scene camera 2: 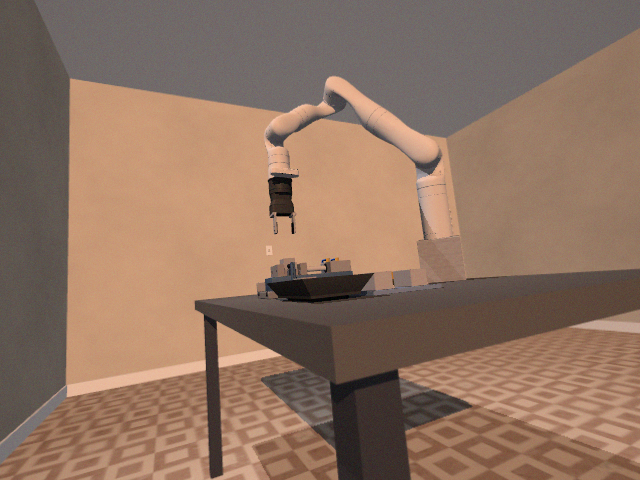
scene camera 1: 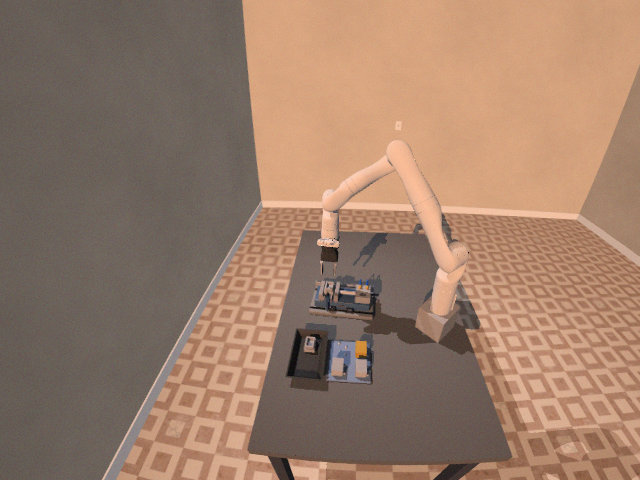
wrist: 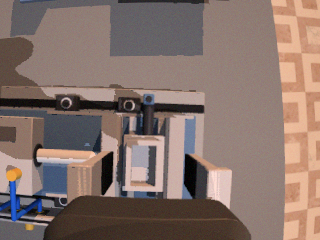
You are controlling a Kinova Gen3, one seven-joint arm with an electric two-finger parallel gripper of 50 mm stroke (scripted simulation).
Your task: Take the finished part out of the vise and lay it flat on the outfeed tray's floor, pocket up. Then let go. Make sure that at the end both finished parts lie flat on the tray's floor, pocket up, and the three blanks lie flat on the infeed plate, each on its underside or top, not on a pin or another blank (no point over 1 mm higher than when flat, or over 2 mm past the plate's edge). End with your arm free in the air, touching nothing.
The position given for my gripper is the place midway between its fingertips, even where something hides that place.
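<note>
Here is my gripper (scene camera 2: 284,233), and I can see it in the wrist view (wrist: 148,168) too.
</note>
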